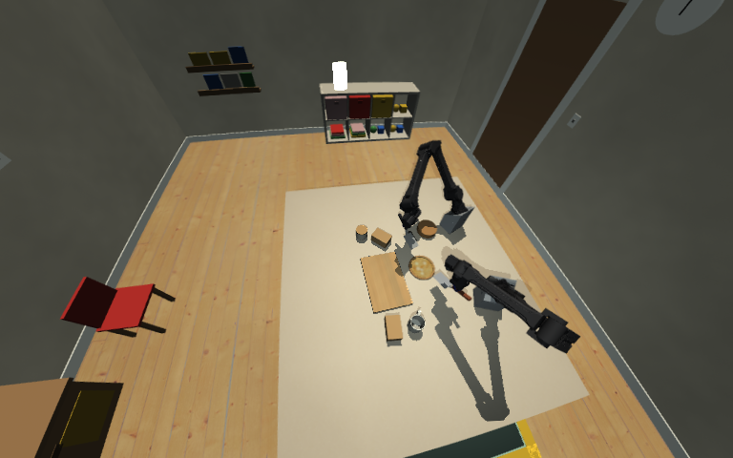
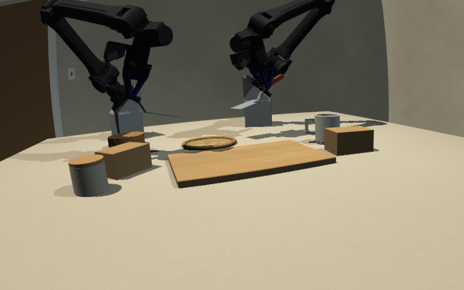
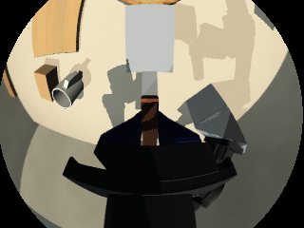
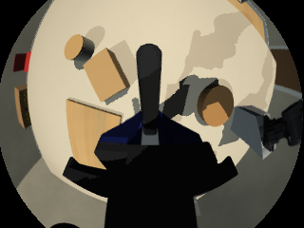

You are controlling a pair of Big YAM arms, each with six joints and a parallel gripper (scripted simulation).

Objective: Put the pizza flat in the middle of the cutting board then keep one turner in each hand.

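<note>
The pizza is 9 cm ahead of my left hand, 23 cm to the right of it and 17 cm below it. From my left hand the other things lie so: cutting board 35 cm ahead, 17 cm to the right, 17 cm below; then black-handled turner 18 cm ahead, 45 cm to the right, 1 cm below; then brown-handled turner 1 cm ahead, 3 cm to the right, 2 cm below.
</note>
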